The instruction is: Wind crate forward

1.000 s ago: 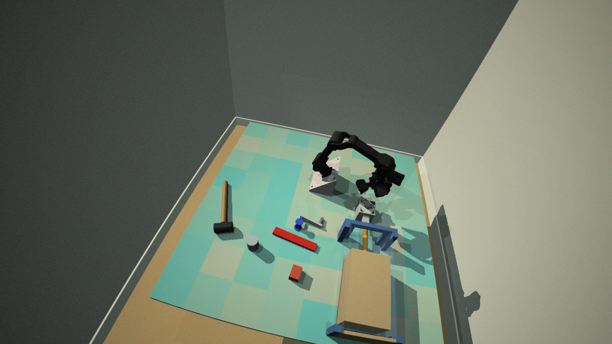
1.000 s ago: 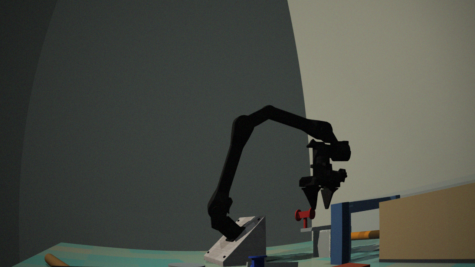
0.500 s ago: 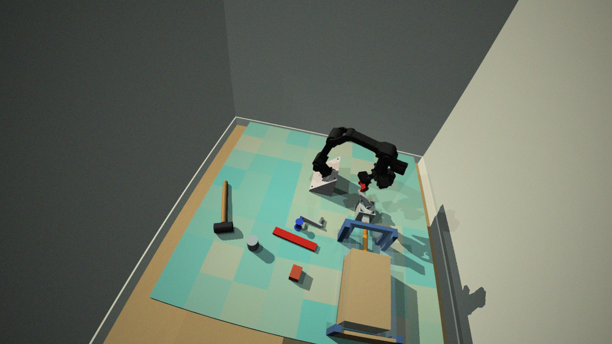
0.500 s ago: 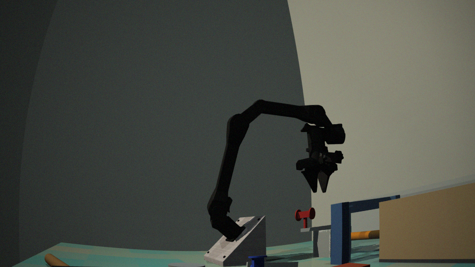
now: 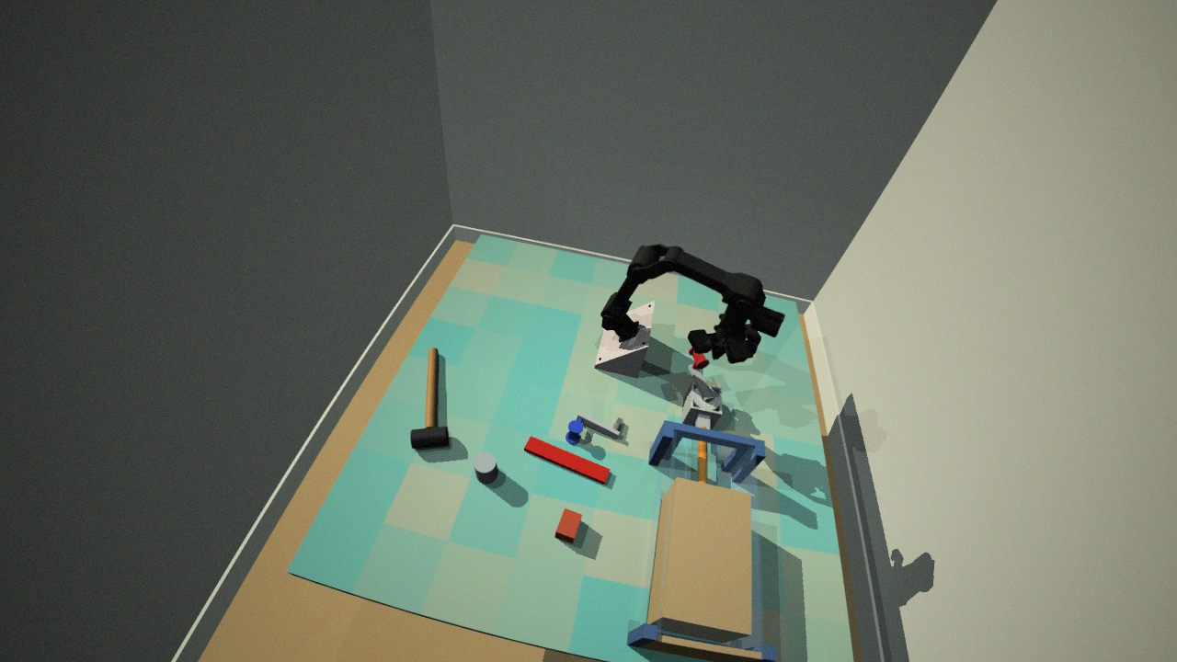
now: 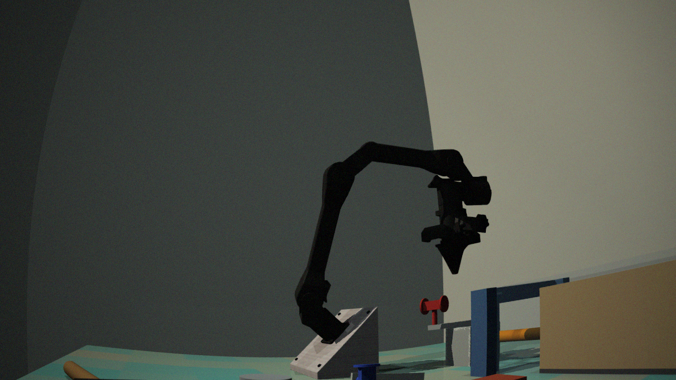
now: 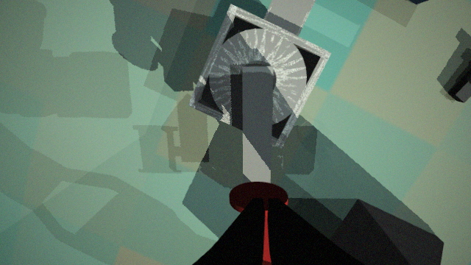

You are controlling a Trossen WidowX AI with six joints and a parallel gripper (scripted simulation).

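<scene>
The red knob is 80 mm below my gripper tip, 50 mm behind it and 30 mm to the right of it. Round my gripper tip: blue steel frame (200 mm ahead, 110 mm below, 20 mm to the left); then winch handle (110 mm below, 20 mm behind, 10 mm to the right); then grey winch (180 mm below, 30 mm ahead, 10 mm to the left).
</scene>
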